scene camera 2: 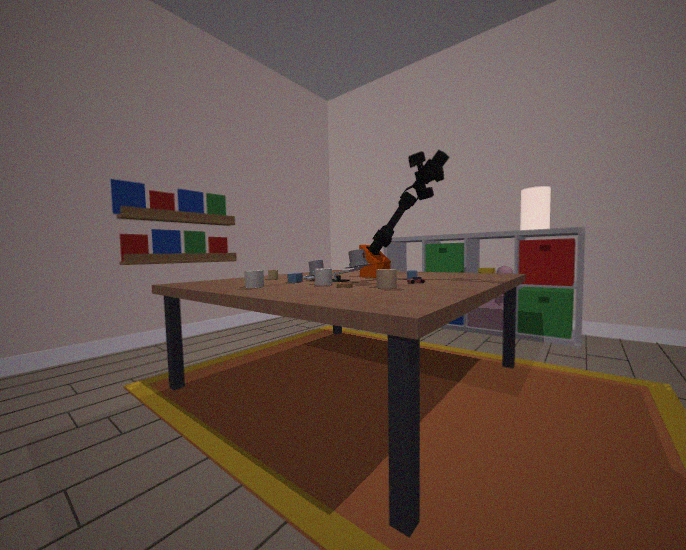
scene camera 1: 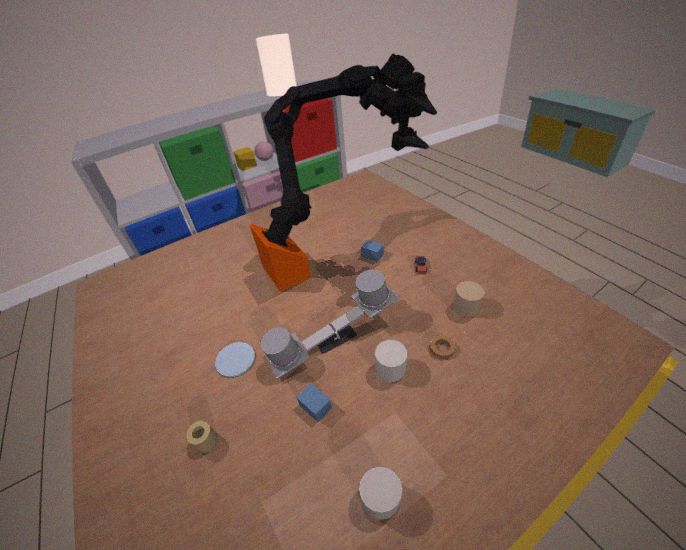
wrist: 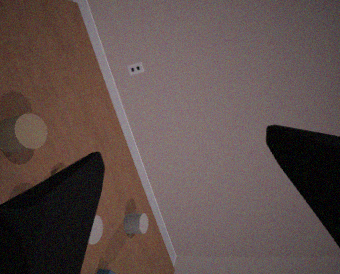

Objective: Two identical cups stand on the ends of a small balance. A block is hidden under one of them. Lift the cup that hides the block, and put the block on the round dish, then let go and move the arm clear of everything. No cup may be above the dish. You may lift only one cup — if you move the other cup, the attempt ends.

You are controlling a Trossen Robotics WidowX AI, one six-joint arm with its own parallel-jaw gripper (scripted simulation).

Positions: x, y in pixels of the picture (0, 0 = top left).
Scene:
The gripper shows in scene camera 2, in scene camera 1 and in the wrist view [184, 146]. The same spot on the gripper: [scene camera 2: 414, 161] is [scene camera 1: 414, 93].

